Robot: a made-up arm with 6 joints.
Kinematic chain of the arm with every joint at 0, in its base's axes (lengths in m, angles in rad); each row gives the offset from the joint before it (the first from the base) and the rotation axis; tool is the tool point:
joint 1: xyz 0 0 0.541 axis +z
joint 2: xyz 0 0 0 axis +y
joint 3: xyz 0 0 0.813 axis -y
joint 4: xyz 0 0 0 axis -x
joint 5: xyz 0.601 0 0 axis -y
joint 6: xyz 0 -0.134 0 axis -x
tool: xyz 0 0 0
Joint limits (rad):
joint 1: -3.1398..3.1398
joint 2: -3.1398..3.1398
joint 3: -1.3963..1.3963
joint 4: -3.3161..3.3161
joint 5: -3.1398..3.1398
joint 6: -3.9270..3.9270
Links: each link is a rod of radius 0.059 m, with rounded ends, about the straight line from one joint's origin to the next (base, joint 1, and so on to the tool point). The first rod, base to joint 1, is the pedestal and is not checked.
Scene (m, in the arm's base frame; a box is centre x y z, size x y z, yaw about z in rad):
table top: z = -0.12
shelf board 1: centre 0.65 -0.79 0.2 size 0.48 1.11 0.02 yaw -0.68
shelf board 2: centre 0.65 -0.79 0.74 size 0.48 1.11 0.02 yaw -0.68
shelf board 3: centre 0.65 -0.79 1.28 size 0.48 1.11 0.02 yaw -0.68
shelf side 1: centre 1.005 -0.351 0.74 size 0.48 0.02 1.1 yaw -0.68
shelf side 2: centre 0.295 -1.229 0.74 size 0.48 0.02 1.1 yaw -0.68
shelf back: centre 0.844 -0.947 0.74 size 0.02 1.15 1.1 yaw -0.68
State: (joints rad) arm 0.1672 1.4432 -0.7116 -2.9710 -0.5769 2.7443
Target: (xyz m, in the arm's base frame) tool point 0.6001 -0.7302 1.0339
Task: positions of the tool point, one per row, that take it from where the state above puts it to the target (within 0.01 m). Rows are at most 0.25 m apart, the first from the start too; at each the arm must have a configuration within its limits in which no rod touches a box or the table.
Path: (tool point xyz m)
1: 0.5475 0.0668 0.2627
2: 0.5934 -0.1138 0.3858
3: 0.5559 -0.2955 0.5190
4: 0.4453 -0.4389 0.6559
5: 0.2902 -0.5152 0.7898
6: 0.3858 -0.6193 0.8540
7: 0.4919 -0.6922 0.9368
8: 0.6001 -0.7302 1.0339

